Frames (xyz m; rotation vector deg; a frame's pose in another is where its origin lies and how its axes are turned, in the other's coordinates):
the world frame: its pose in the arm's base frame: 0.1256 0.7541 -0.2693 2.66 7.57 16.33
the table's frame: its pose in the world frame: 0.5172 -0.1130 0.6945 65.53 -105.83 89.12
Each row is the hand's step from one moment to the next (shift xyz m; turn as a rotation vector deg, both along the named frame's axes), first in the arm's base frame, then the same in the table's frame.
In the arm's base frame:
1: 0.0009 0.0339 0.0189 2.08 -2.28 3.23
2: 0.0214 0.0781 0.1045 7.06 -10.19 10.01
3: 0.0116 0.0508 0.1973 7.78 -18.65 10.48
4: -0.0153 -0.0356 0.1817 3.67 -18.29 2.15
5: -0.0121 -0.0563 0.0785 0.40 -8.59 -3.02
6: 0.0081 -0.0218 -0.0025 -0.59 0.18 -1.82
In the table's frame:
1: -0.0003 -0.0165 -0.0352 3.03 -2.81 1.70
2: 0.0432 -0.0826 -0.0937 10.62 -8.60 8.20
3: 0.1356 -0.1112 -0.1044 14.65 -7.69 15.63
4: 0.1713 -0.0630 -0.0349 8.97 -0.39 16.49
5: 0.0946 -0.0140 0.0182 1.33 2.81 8.57
6: 0.0053 -0.0014 0.0227 -1.39 1.31 0.22

